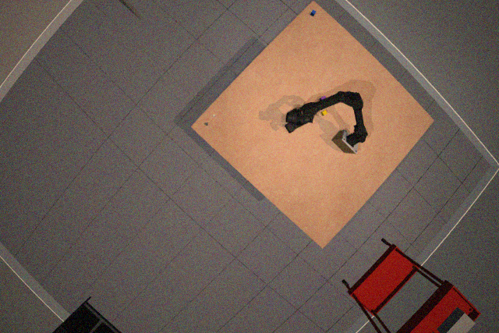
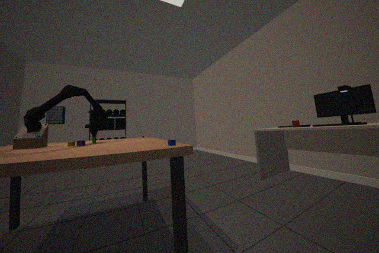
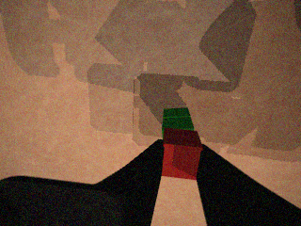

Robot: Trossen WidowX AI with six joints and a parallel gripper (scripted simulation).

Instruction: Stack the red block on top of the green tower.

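Right now the red block is right at my gripper tip. From my gripper tip the other things lie so: blue block 740 mm to the right, 370 mm ahead, 40 mm below; then purple block 260 mm to the right, 60 mm behind, 30 mm below; then yellow block 190 mm to the right, 120 mm behind, 40 mm below.
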